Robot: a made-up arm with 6 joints. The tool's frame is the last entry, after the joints.
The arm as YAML. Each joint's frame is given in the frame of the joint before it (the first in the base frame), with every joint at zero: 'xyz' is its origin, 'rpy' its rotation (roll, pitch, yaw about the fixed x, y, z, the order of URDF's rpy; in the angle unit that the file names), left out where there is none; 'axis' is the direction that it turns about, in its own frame. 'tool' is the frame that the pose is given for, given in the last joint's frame.
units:
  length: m
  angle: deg
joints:
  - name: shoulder
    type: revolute
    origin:
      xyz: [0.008, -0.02, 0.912]
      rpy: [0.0, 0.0, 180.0]
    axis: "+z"
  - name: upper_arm
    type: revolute
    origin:
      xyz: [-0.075, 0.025, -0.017]
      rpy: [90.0, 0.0, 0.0]
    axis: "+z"
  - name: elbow
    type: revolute
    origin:
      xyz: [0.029, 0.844, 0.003]
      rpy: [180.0, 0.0, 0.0]
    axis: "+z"
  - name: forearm
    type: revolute
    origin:
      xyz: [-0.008, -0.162, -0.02]
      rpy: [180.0, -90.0, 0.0]
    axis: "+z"
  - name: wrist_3
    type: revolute
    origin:
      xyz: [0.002, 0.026, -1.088]
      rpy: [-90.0, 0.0, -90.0]
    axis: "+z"
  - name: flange
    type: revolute
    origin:
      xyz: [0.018, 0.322, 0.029]
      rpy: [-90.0, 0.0, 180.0]
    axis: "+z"
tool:
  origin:
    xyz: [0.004, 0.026, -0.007]
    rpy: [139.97, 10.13, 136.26]
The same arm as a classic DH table. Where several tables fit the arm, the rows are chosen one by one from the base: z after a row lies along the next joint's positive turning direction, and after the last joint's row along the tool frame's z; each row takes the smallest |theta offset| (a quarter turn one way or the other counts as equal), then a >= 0, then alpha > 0; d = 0 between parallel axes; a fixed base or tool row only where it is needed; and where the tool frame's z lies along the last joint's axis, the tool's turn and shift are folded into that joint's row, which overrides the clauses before.
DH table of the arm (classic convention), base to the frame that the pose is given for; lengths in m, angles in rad. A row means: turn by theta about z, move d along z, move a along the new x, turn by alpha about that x. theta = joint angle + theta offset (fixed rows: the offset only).
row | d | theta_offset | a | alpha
base (fixed) | 0.0000 | -1.1903 | 0.0215 | 0.0000
shoulder | 0.8950 | 1.1903 | 0.0750 | -1.5708
upper_arm | 0.0000 | 1.5364 | -0.8445 | 3.1416
elbow | 0.0020 | -0.0343 | -0.1620 | 1.5708
forearm | -1.0960 | 0.0000 | -0.0260 | -1.5708
wrist_3 | 0.0310 | 0.0000 | 0.0180 | 1.5708
flange | -0.3084 | -0.9698 | 0.0192 | 2.4246
tool (fixed) | 0.0274 | -0.2710 | 0.0000 | 0.0000

